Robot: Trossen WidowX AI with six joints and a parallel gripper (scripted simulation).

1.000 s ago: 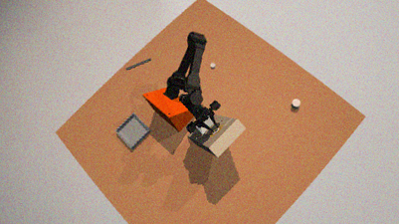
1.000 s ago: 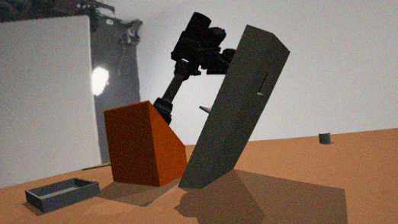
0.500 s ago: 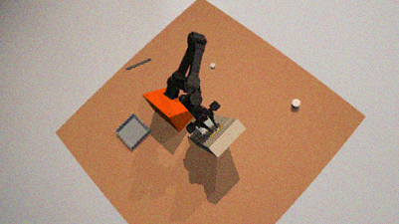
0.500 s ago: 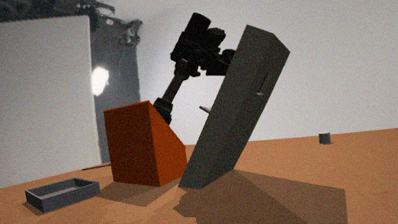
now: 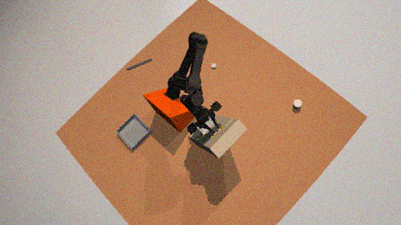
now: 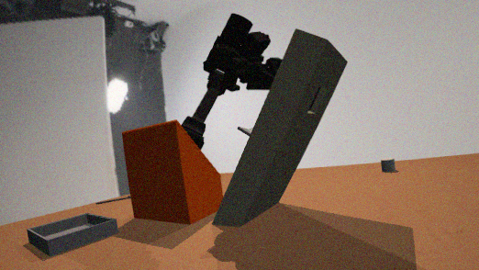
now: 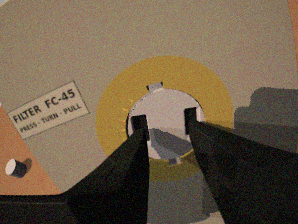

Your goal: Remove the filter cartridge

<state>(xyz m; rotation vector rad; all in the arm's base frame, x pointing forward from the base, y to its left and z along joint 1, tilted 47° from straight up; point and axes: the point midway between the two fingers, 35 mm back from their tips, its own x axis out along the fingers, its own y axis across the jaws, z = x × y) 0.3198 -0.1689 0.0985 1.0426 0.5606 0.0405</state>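
Right now my gripper tip is 20 mm short of the round filter cartridge and 10 mm above it. The rest, counted from my gripper tip: beige service panel 30 mm behind, 90 mm below; grey tray 460 mm behind, 220 mm to the right, 250 mm below; grey ledge 80 mm behind, 10 mm to the left, 100 mm below.
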